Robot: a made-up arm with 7 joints.
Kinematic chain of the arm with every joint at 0, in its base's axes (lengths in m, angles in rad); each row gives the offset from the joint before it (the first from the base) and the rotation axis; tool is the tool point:
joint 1: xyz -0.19 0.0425 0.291 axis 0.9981 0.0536 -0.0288
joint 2: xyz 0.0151 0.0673 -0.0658 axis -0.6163 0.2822 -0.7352
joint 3: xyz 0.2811 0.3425 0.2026 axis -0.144 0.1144 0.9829
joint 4: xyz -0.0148 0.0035 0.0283 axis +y
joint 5: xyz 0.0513 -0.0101 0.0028 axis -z
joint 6: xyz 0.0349 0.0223 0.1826 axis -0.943 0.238 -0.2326
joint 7: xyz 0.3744 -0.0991 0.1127 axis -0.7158 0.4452 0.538
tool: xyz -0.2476 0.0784 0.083
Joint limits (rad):
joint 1: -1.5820..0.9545
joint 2: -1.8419..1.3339
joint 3: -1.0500..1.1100
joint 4: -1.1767..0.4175
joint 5: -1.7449..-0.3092
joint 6: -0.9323..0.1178
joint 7: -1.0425..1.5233
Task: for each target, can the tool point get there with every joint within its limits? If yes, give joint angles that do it. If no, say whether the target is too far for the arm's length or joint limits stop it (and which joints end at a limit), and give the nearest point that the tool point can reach.
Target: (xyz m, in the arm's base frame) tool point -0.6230 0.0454 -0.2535
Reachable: no: joint limits stop it (at a limit: joint 1, joint 4, joint 5, joint 6, joint 7) | nearest point -0.4436 0.3312 -0.1674 | short by 0.348 m
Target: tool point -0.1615 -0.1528 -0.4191
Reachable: no: joint limits stop it (at a limit: joint 1, joint 4, joint 5, joint 6, joint 7) | nearest point 0.0046 0.0839 -0.3425 | short by 0.299 m
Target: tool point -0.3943 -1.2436 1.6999
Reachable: no: too far | nearest point -0.3179 -0.5824 1.0557 | short by 0.926 m
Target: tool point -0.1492 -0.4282 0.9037
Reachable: yes | joints 0.2898 -1.5376 -0.5733 -0.2363 -0.8594 -0.3942 1.1065
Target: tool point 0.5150 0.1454 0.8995
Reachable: yes | joints 0.7195 0.4846 -0.2513 -0.1384 -1.5207 -0.4355 1.0431
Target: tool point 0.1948 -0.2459 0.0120
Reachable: no: joint limits stop it (at a limit: joint 1, joint 2, joint 4, joint 5, joint 6, joint 7) | nearest point 0.2674 -0.1772 -0.1217 | short by 0.167 m
